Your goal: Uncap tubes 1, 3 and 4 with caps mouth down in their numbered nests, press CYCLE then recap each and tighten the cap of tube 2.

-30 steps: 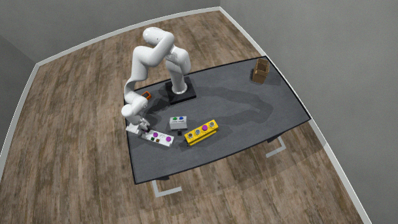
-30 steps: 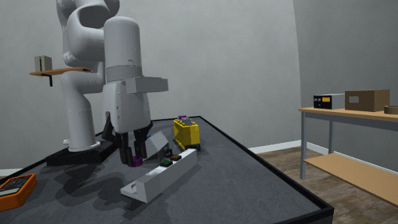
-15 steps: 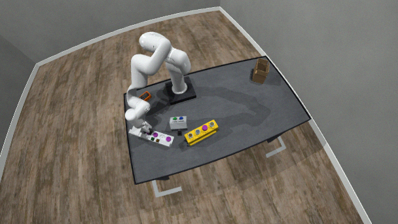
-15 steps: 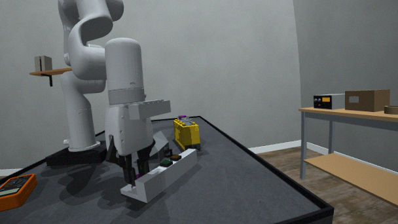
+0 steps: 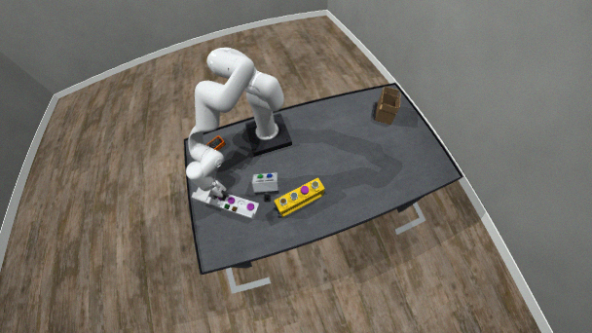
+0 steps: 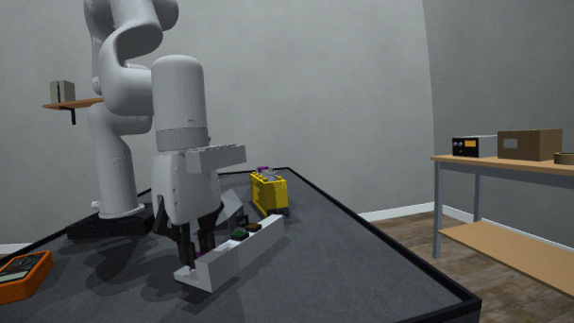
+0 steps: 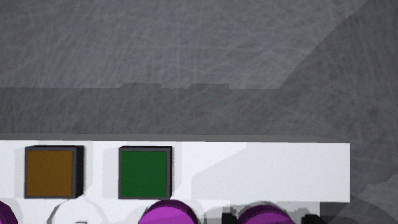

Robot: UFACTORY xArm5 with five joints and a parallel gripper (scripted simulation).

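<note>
Right now my hand is 2 cm past the green key, 22 cm to the right of it and 2 cm below it. The rest, counted from my hand: orange multimeter: 32 cm behind, 1 cm to the left, 3 cm below; then blue key: 26 cm to the left, 2 cm above; then grey key housing: 1 cm ahead, 24 cm to the left, 1 cm above.
</note>
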